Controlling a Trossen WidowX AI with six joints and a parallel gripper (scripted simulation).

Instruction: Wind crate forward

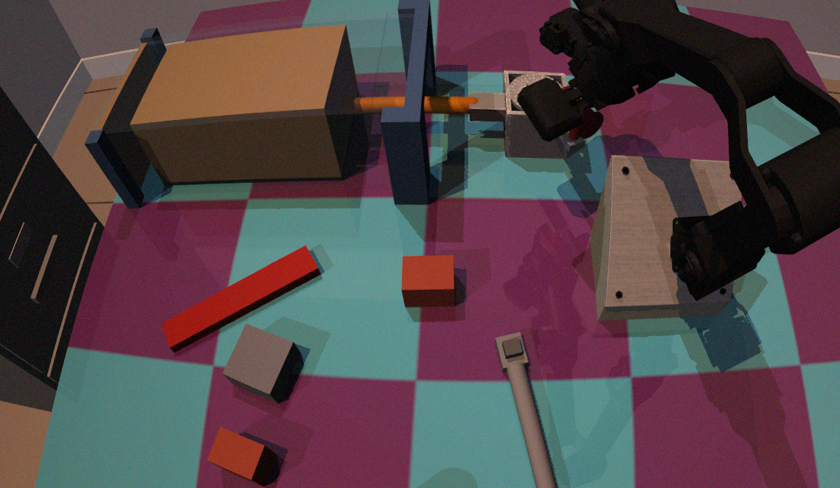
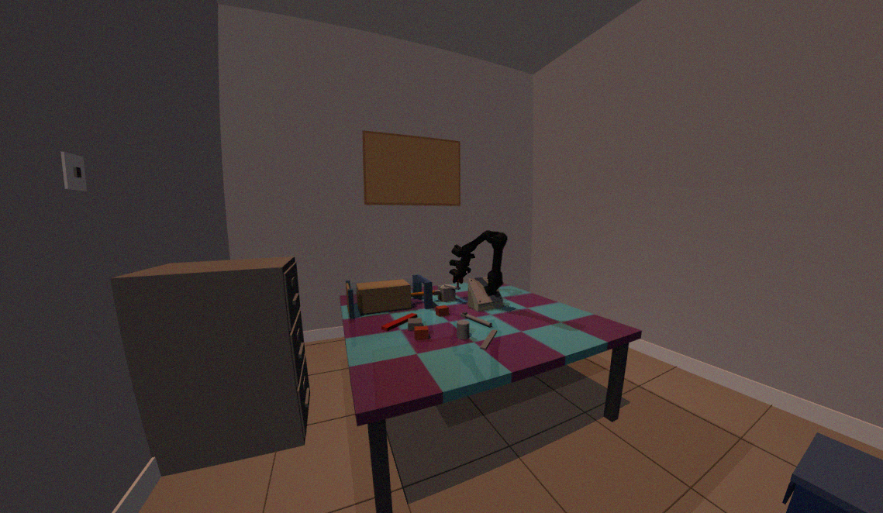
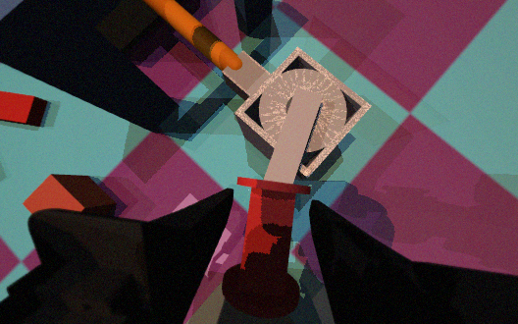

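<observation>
Now: gripper tip 1 cm past the red knob and 1 cm to the right of it. Also, from my gripper tip: grey crank handle (2 cm to the right, 3 cm below); then blue steel frame (18 cm ahead, 9 cm to the right, 3 cm below); then grey winch (1 cm ahead, 9 cm to the right, 10 cm below).
</observation>
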